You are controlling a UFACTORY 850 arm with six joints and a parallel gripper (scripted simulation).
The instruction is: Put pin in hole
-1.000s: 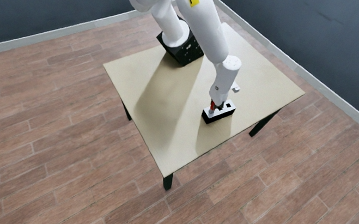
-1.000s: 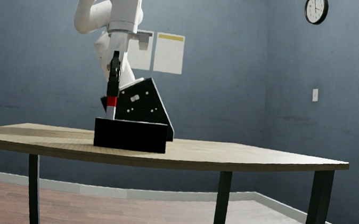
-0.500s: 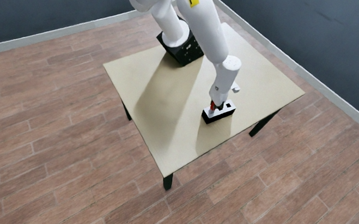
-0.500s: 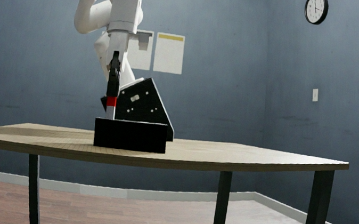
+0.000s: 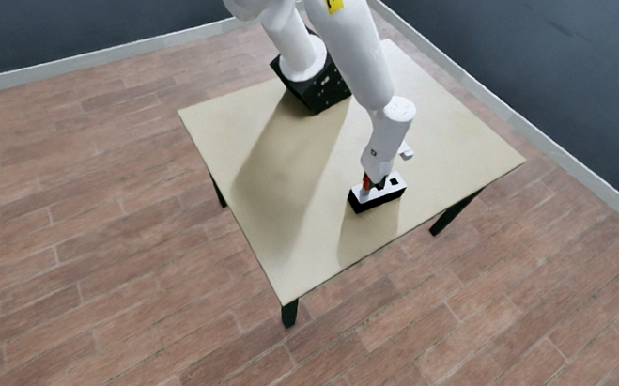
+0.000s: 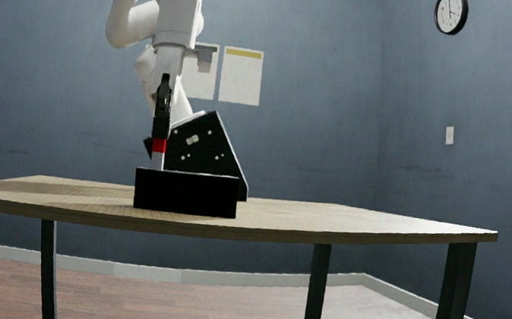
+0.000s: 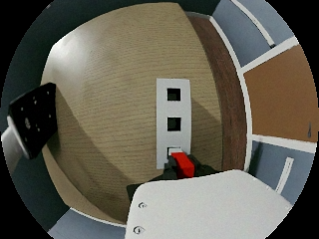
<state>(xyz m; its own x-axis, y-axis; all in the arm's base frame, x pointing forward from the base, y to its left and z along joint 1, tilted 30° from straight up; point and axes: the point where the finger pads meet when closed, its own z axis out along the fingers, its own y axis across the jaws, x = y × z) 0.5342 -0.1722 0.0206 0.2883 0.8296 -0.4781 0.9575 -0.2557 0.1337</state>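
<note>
Now: the black block 11 cm below my hand, 6 cm to the left of it and 2 cm ahead of it. From my hand the other things lie so: pin 1 cm below.
</note>
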